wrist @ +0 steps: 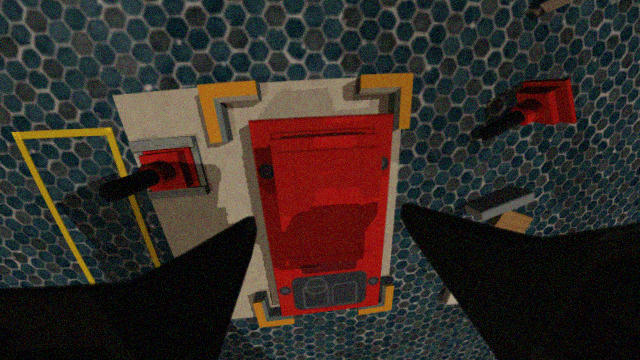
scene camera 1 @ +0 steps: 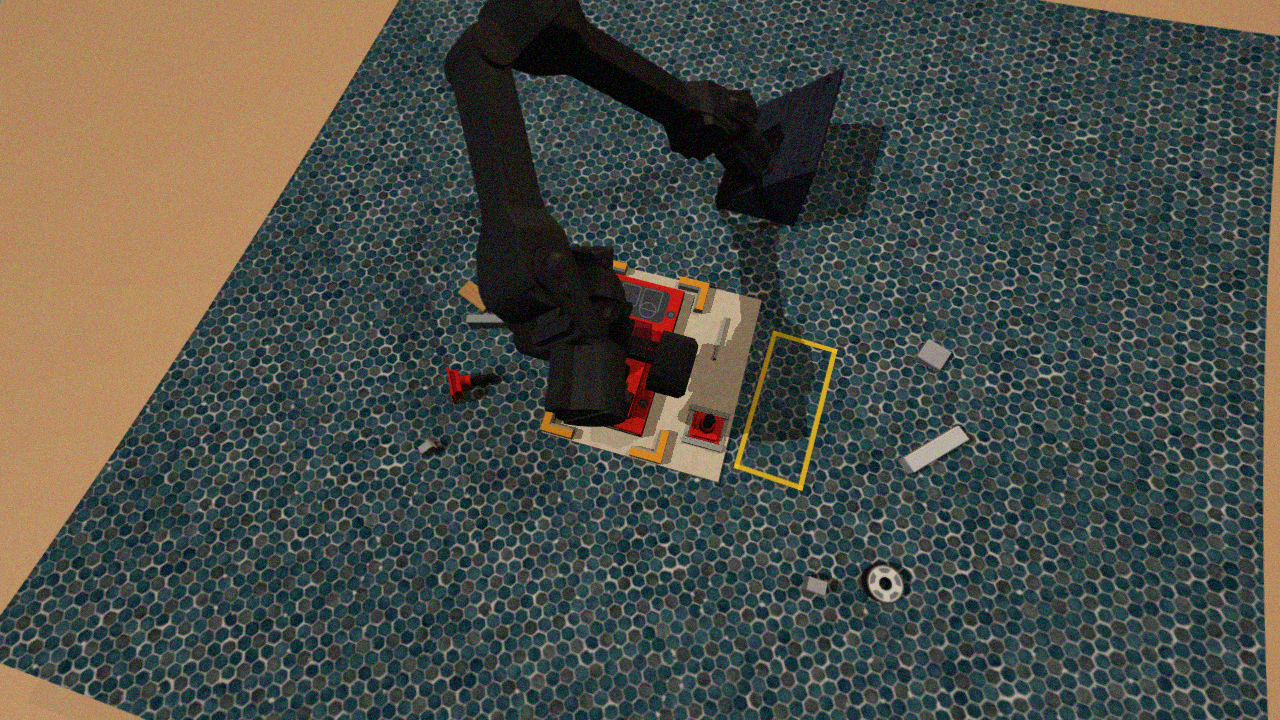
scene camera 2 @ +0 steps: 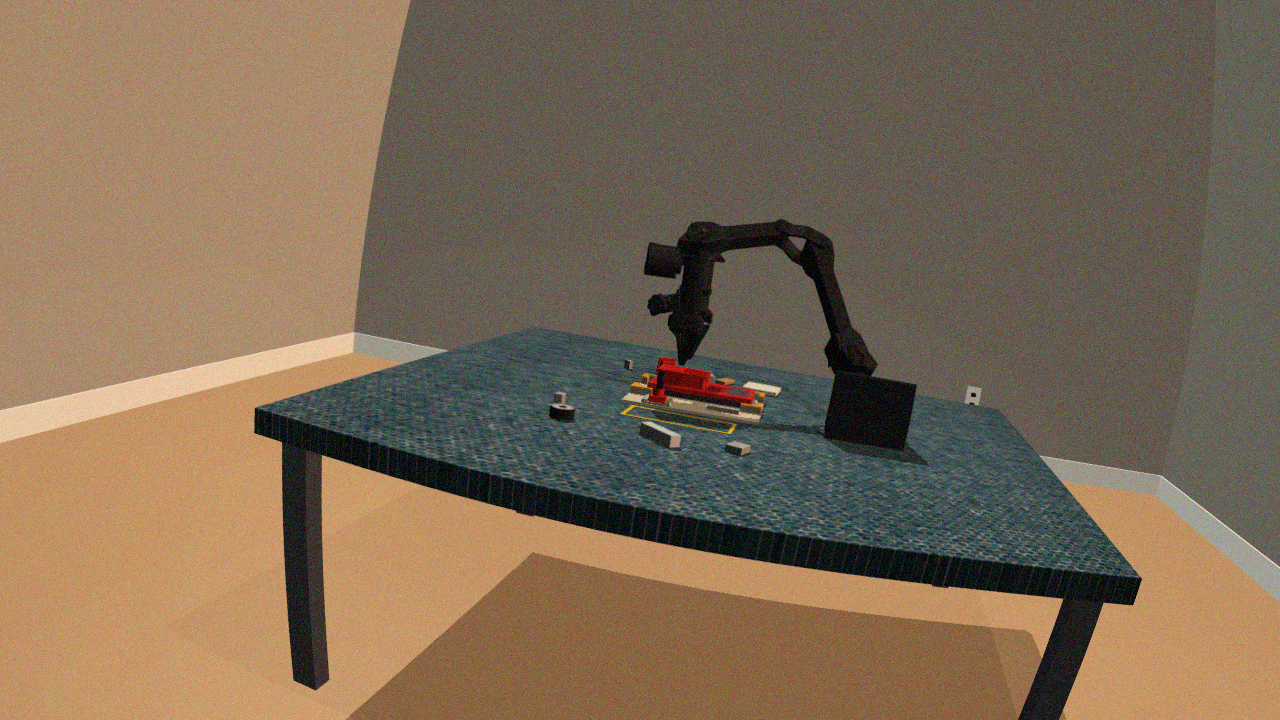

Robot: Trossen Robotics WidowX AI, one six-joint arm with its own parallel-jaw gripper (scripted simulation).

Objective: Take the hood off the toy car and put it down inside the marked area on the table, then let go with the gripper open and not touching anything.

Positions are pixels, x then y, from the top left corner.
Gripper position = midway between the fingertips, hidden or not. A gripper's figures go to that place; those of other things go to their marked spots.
Scene:
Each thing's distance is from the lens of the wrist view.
my gripper [wrist: 330, 216]: 0.11 m
hood [wrist: 328, 185]: 0.12 m

